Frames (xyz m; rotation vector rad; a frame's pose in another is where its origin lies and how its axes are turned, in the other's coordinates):
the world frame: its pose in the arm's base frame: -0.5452 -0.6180 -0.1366 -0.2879 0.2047 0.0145
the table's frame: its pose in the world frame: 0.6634 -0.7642 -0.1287 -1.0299 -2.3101 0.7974
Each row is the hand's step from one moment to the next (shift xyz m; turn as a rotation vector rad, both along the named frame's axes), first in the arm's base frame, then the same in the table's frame.
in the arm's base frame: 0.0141 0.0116 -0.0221 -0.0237 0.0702 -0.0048
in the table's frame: -0.0006 0.0280 -0.0061 0.0702 0.0193 -0.0146
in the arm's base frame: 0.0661 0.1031 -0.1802 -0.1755 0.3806 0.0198
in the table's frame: 0.0303 0.2150 -0.0180 0.4117 0.0485 -0.0649
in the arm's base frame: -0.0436 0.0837 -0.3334 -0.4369 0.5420 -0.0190
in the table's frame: 0.0661 0.3088 0.1427 0.6913 0.0497 0.0681
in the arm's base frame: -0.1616 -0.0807 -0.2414 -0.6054 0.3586 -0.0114
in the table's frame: 0.0092 0.1351 0.2694 0.6417 -0.0717 0.2800
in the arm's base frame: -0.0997 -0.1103 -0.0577 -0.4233 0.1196 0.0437
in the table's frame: -0.0359 -0.0172 0.1544 0.3468 -0.1385 0.2366
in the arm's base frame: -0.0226 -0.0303 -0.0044 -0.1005 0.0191 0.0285
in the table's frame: -0.0117 -0.0133 0.0337 0.0763 -0.0520 0.0525
